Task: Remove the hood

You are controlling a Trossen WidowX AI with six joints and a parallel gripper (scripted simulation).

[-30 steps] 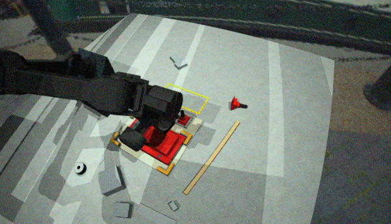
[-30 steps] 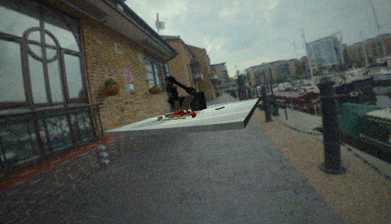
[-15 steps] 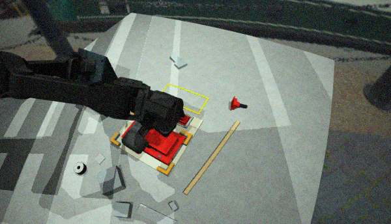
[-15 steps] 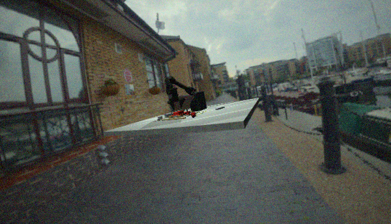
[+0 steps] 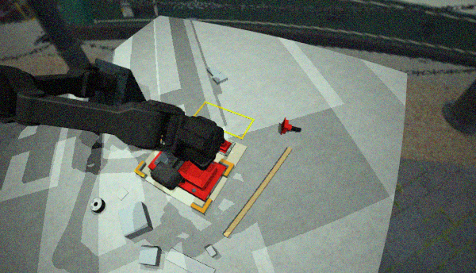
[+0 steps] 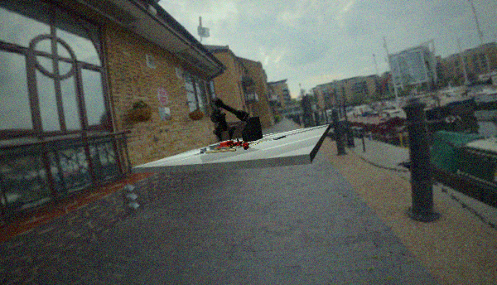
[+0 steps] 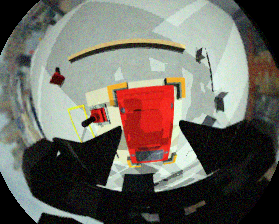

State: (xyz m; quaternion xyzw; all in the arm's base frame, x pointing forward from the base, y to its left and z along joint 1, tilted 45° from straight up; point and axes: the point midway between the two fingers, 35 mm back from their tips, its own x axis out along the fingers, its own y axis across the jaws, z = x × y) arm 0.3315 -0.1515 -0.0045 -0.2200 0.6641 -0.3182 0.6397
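The red hood lies 2 cm below my gripper tip. Also, from my gripper tip: wooden strip: 17 cm ahead, 3 cm to the left, 5 cm below; small wheel: 23 cm behind, 20 cm to the right, 5 cm below.
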